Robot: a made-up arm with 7 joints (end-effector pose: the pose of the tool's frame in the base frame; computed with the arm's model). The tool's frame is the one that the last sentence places.
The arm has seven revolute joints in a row. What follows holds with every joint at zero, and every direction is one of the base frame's.
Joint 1 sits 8 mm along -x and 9 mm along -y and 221 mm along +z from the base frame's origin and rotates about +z.
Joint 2 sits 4 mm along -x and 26 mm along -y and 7 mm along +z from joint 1 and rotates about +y.
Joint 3 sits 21 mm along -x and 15 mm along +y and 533 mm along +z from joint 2 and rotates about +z.
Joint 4 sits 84 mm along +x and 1 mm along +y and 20 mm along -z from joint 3 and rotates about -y.
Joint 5 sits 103 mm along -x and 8 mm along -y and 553 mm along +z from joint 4 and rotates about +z.
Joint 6 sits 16 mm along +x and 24 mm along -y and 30 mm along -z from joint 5 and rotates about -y.
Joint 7 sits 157 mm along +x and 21 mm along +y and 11 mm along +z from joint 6 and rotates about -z.
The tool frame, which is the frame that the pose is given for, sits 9 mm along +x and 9 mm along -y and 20 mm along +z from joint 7; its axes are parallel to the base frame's.
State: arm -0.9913 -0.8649 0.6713 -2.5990 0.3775 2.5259 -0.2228
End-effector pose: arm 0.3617 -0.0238 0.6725 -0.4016 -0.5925 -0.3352
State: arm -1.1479 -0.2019 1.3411 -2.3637 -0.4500 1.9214 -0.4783
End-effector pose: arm 0.6183 0.1869 0.4023 -0.5290 0.5075 0.8361
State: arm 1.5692 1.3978 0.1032 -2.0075 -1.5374 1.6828 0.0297
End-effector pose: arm -0.0996 0.4362 -0.4301 1.8781 -0.2712 -2.3121
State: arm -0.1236 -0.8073 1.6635 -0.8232 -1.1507 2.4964 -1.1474
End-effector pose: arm -0.8289 0.4888 0.8159 1.6506 1.8276 -1.0711
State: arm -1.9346 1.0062 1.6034 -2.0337 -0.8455 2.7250 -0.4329
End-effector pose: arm 0.5088 -0.5242 0.5898 -0.0214 -0.9519 0.3159
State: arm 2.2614 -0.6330 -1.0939 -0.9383 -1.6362 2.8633 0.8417
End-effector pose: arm 0.4521 -0.0168 1.1502 0.5856 -2.0542 0.1209
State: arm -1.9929 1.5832 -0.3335 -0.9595 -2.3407 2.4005 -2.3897
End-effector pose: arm -0.4788 -0.7402 -0.3271 1.3974 1.2309 2.1666
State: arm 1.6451 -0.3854 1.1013 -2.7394 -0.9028 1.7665 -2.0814
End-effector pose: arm -0.4357 0.1235 0.2324 1.3309 -0.4692 -0.8513
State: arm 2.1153 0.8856 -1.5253 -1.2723 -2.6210 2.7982 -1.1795
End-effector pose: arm 0.2468 0.7801 0.5785 1.9513 -0.6636 -0.3706
